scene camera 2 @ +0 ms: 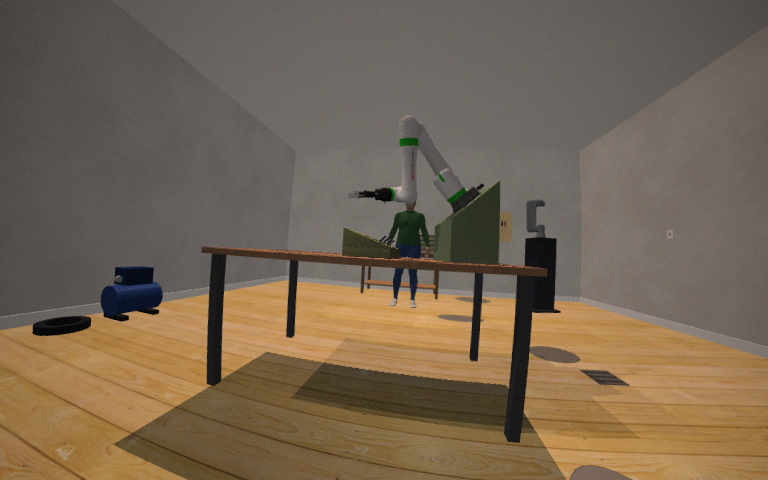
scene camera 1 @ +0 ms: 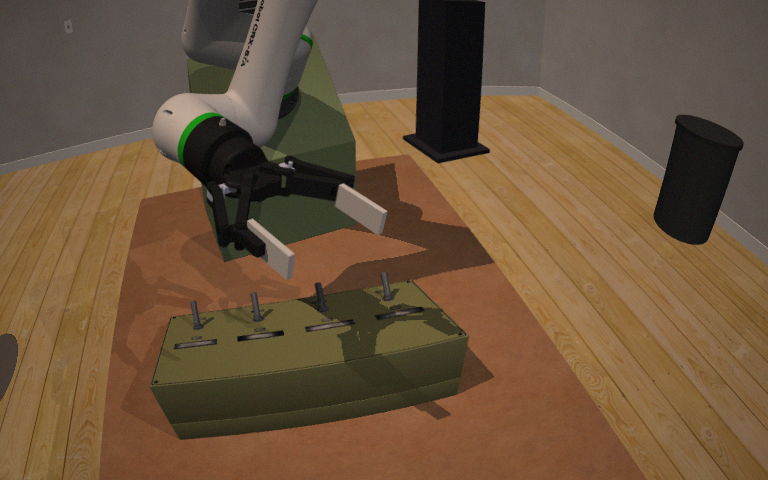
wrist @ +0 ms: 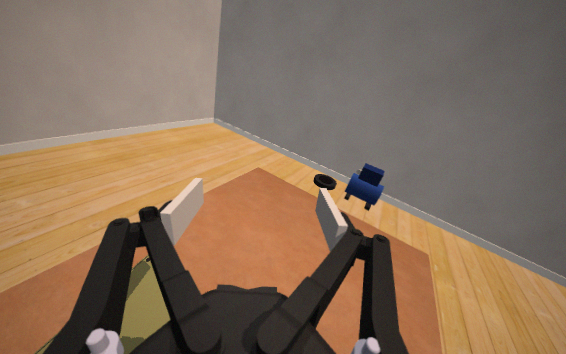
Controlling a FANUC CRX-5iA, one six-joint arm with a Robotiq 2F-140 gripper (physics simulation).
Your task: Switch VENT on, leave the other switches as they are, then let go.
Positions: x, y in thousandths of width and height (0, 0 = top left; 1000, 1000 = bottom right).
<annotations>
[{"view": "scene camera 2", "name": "olive switch box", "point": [462, 507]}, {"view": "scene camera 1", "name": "my gripper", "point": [442, 507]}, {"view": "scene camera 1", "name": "olive switch box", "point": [386, 759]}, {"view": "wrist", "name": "my gripper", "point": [462, 552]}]
</annotations>
